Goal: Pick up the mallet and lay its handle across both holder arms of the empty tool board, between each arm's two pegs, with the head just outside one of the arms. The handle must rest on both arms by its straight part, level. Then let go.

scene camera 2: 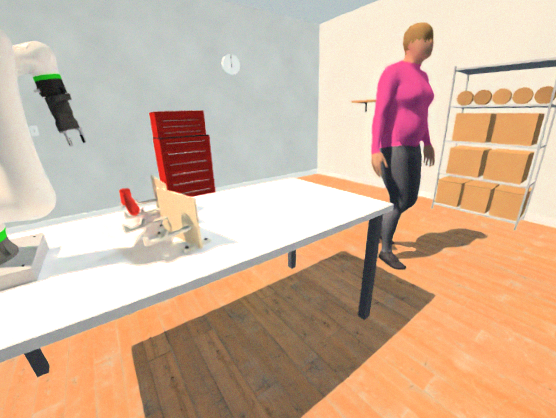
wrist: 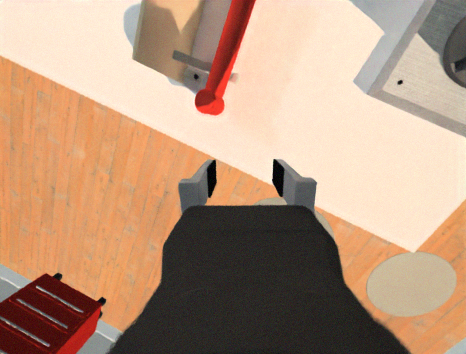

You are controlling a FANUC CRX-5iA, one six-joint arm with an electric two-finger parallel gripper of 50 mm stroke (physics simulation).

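Frame: origin at the arm's base, x left, y back, z up, level; metres.
Where they show: gripper, fingertip midpoint: (scene camera 2: 78, 144) (wrist: 244, 170).
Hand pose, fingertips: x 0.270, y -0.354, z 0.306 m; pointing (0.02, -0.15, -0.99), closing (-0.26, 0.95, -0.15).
Note:
After its pixels a point has its place.
The red mallet (scene camera 2: 130, 202) @(x 0.022, y -0.454, z 0.065 m) (wrist: 231, 45) @(x 0.102, y -0.457, z 0.062 m) is at the tool board (scene camera 2: 180, 212) (wrist: 167, 40), a pale wooden panel standing on the table. In the wrist view its long red part passes over the grey holder arm (wrist: 196, 77) @(x 0.155, y -0.562, z -0.043 m) at the board's near end, seemingly between that arm's pegs, and a rounded red end shows just outside this arm. The other end is cut off by the frame's top edge. Its rest on the other arm and its level are too unclear to tell. My gripper (scene camera 2: 77, 143) @(x 0.270, y -0.354, z 0.306 m) (wrist: 244, 170) @(x 0.270, y -0.354, z 0.306 m) is open and empty, high above the table and apart from the mallet.
The white table (scene camera 2: 280, 210) @(x -0.290, y -1.029, z -0.059 m) (wrist: 325, 125) @(x 0.193, y -0.208, z -0.059 m) bears the robot's base plate (wrist: 425, 95) @(x 0.099, y -0.067, z 0.007 m) on the robot's side of the board. A red tool cabinet (scene camera 2: 186, 165) (wrist: 55, 312) stands behind the table. A person in pink (scene camera 2: 405, 105) and a shelf rack (scene camera 2: 443, 140) are beyond the far end.

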